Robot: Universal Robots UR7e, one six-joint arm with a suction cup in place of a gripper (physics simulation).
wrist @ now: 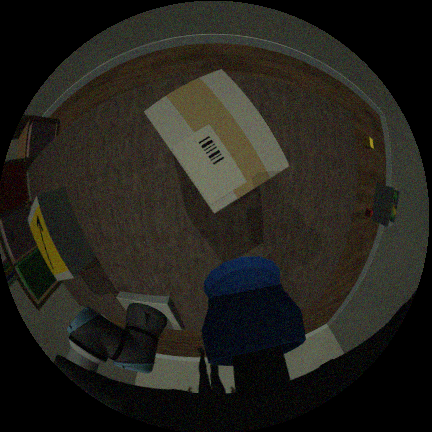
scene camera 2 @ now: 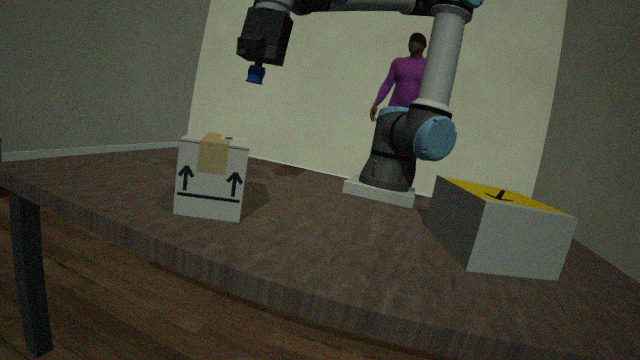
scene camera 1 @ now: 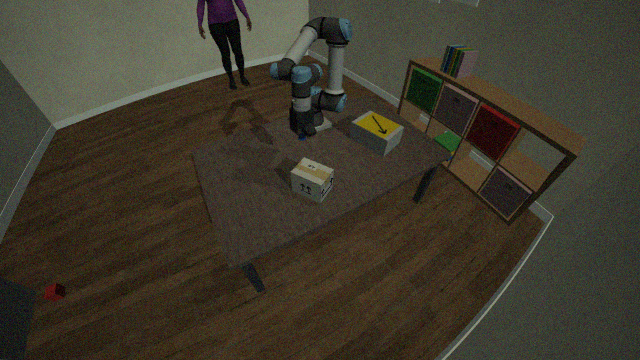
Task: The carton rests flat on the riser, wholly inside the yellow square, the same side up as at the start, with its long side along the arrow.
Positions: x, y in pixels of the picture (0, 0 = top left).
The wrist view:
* my suction cup: 248, 309
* carton: 219, 138, on the table
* riser: 59, 238, on the table
